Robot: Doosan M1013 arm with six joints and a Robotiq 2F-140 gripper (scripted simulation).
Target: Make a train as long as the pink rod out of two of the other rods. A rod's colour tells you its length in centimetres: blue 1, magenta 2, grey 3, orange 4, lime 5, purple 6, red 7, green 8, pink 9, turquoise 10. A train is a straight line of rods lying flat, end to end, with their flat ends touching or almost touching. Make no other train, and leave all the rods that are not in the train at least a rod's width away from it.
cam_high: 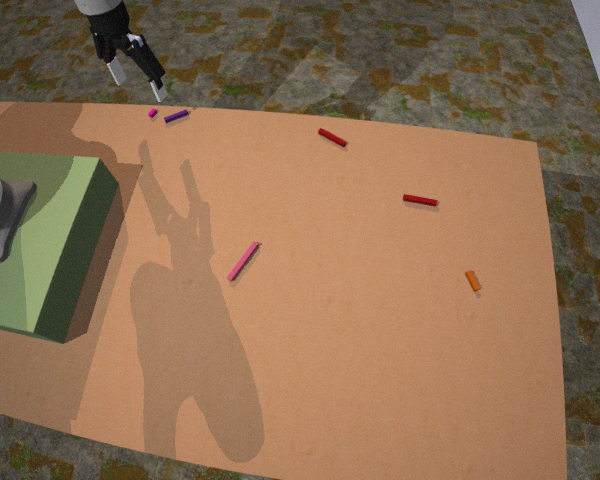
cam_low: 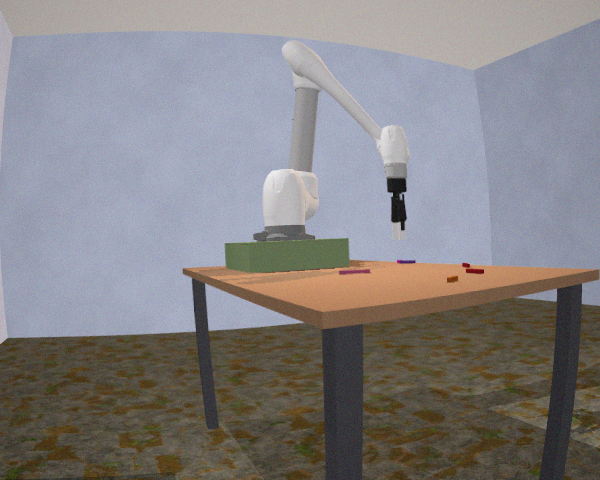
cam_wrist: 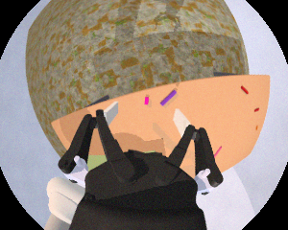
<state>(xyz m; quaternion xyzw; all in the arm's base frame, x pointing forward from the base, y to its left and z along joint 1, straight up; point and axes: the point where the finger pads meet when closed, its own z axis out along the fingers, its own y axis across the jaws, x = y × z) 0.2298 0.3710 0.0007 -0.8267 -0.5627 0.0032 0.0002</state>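
Right now my hand is 100 mm above the magenta rod. Round my hand: purple rod 100 mm below, 60 mm ahead, 10 mm to the right; then orange rod 750 mm ahead, 350 mm to the right, 100 mm below; then pink rod 360 mm to the right, 300 mm ahead, 100 mm below.
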